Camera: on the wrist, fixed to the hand. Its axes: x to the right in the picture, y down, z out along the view.
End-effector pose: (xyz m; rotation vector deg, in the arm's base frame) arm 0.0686 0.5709 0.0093 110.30 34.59 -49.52
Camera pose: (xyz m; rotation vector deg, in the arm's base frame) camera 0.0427 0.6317 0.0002 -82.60 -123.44 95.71
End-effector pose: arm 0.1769 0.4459 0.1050 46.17 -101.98 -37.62
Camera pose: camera 0.2292 0.4156 0.0769 133.87 -47.83 -70.12
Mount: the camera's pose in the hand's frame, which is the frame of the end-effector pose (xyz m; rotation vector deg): -0.0056 -0.0513 -0.0422 15.67 8.45 -87.35
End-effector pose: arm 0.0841 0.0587 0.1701 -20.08 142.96 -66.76
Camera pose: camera 0.0748 0.0574 0.2361 103.64 -81.04 86.00
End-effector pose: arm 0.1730 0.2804 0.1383 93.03 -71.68 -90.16
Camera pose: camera 0.2266 0.2977 0.1027 -128.42 -4.67 79.34
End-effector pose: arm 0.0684 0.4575 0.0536 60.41 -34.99 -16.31
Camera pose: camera 0.0924 0.4663 -0.0080 93.32 24.61 -82.99
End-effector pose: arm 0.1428 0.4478 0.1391 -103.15 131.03 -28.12
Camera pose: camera 0.1760 0.4485 0.1969 166.84 -20.90 56.55
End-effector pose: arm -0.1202 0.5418 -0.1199 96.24 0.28 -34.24
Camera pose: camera -0.1260 0.5933 -0.1618 99.78 83.52 -92.29
